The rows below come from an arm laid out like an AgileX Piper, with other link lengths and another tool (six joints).
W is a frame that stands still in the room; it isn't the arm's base.
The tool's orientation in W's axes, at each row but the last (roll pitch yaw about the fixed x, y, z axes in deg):
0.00 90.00 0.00
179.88 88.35 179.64
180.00 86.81 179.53
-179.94 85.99 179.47
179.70 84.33 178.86
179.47 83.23 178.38
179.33 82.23 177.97
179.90 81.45 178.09
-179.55 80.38 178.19
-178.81 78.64 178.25
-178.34 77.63 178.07
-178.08 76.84 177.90
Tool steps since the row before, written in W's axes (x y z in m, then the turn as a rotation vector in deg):
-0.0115 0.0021 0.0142 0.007 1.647 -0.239
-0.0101 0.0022 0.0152 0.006 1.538 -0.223
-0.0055 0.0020 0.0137 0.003 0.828 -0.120
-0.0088 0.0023 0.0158 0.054 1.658 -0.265
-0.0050 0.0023 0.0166 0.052 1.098 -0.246
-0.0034 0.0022 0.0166 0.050 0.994 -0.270
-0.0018 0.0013 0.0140 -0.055 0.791 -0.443
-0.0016 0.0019 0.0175 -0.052 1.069 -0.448
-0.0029 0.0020 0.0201 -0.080 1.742 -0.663
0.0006 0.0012 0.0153 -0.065 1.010 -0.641
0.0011 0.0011 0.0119 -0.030 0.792 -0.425
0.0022 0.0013 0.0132 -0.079 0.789 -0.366
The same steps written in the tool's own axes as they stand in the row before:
-0.0142 0.0021 -0.0115 0.239 1.647 0.007
-0.0149 0.0022 -0.0105 0.223 1.538 0.006
-0.0134 0.0020 -0.0063 0.120 0.828 0.003
-0.0151 0.0022 -0.0099 0.262 1.658 0.055
-0.0160 0.0022 -0.0066 0.242 1.099 0.060
-0.0161 0.0022 -0.0054 0.266 0.994 0.063
-0.0136 0.0013 -0.0037 0.450 0.789 -0.013
-0.0171 0.0019 -0.0042 0.456 1.067 -0.018
-0.0193 0.0019 -0.0063 0.676 1.738 -0.036
-0.0151 0.0012 -0.0025 0.647 1.008 0.011
-0.0119 0.0011 -0.0015 0.427 0.791 0.013
-0.0133 0.0013 -0.0010 0.381 0.784 -0.048

